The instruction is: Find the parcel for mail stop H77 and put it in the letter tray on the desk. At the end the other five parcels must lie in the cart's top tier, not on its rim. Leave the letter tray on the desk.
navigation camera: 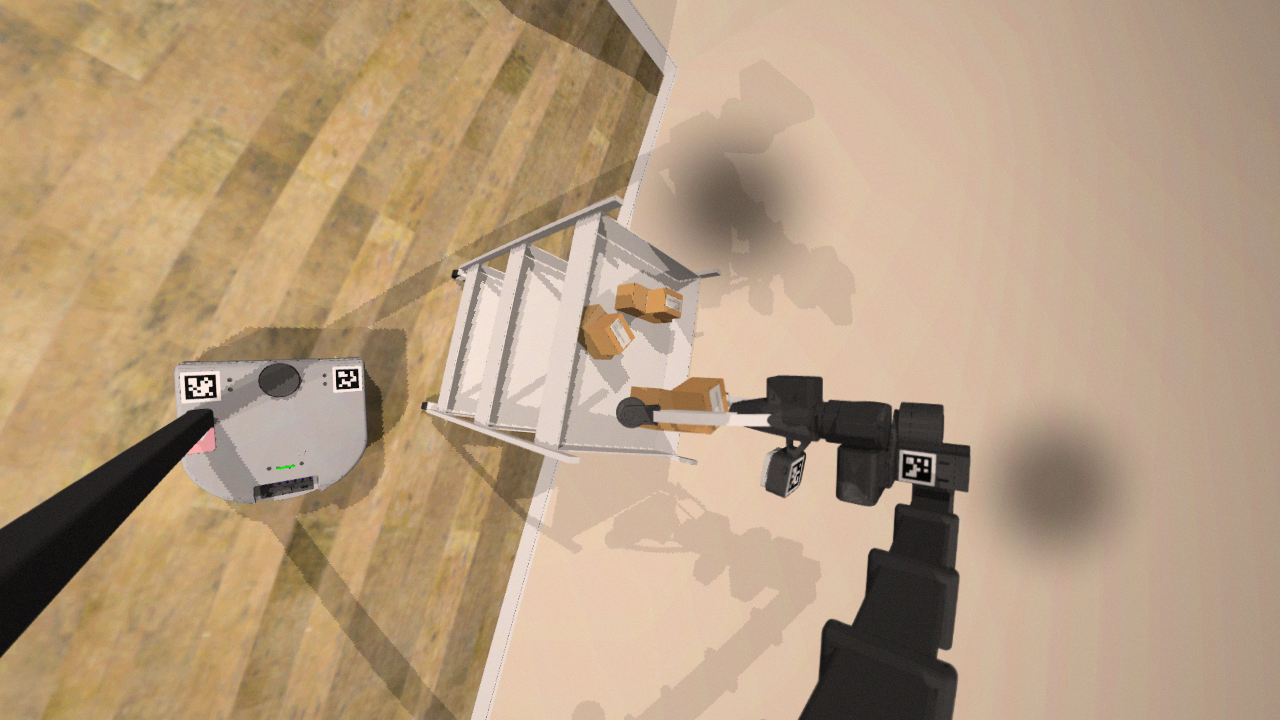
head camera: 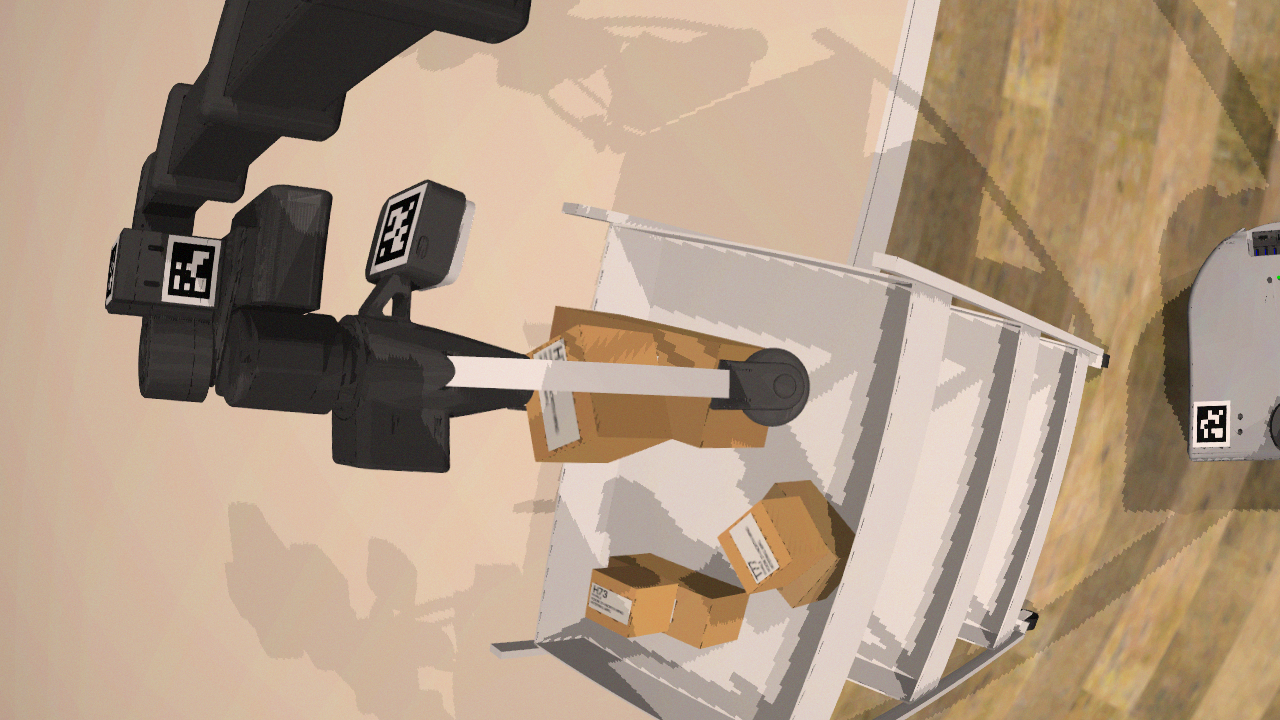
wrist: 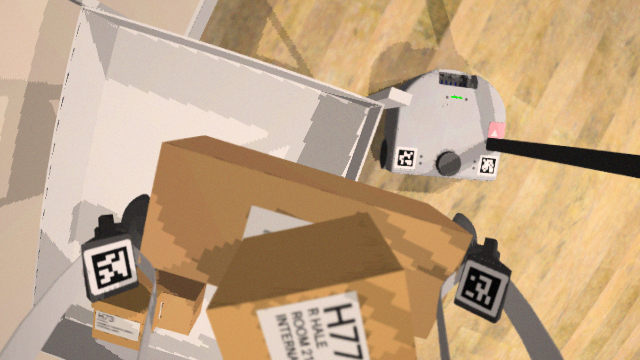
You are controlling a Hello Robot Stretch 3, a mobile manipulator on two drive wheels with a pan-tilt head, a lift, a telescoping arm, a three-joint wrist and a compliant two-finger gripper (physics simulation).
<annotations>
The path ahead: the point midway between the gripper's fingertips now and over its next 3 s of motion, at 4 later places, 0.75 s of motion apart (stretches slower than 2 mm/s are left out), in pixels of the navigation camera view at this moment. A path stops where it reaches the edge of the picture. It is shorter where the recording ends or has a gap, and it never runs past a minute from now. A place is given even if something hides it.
My gripper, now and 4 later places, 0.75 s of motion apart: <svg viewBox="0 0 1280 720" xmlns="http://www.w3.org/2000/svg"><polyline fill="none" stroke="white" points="661,403 677,400 693,397 670,395 636,392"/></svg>
</annotations>
